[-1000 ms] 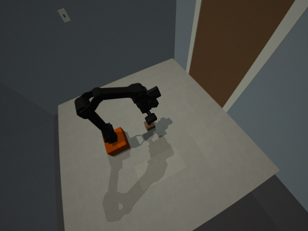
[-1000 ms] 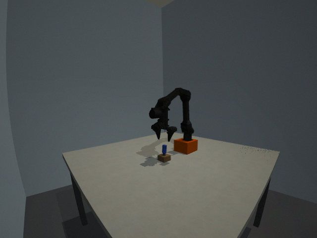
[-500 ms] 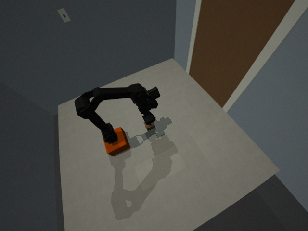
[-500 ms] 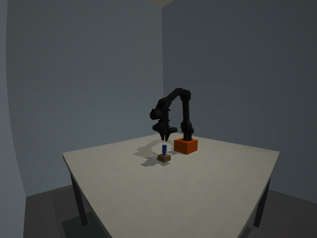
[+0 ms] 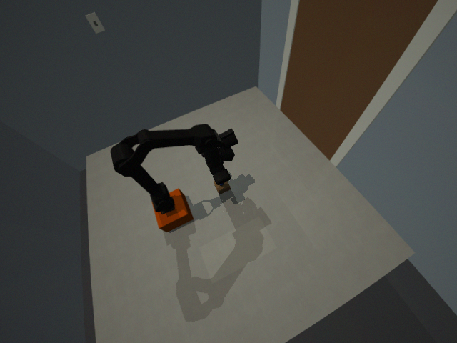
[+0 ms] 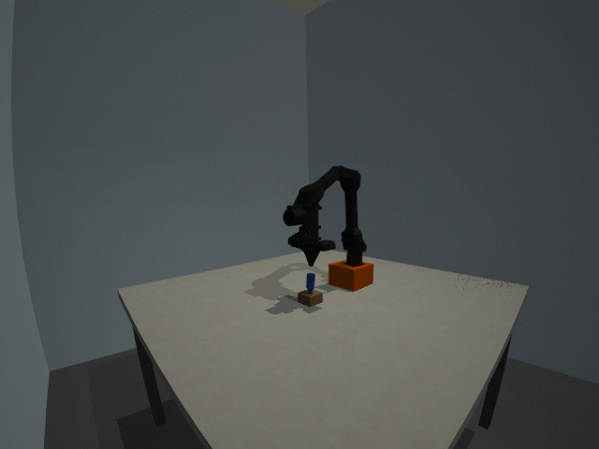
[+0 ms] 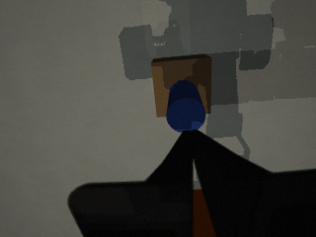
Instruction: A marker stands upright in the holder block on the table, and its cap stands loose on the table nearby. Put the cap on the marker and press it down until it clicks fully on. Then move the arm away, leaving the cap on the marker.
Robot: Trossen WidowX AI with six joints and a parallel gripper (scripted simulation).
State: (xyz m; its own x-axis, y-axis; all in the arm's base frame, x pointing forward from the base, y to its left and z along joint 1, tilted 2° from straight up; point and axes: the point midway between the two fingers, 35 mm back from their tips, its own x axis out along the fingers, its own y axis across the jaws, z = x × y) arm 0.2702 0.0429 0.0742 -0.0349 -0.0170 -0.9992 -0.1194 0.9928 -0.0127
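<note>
Right now my gripper tip is 60 mm above the blue cap. Round my gripper tip: brown holder block 120 mm below.
</note>
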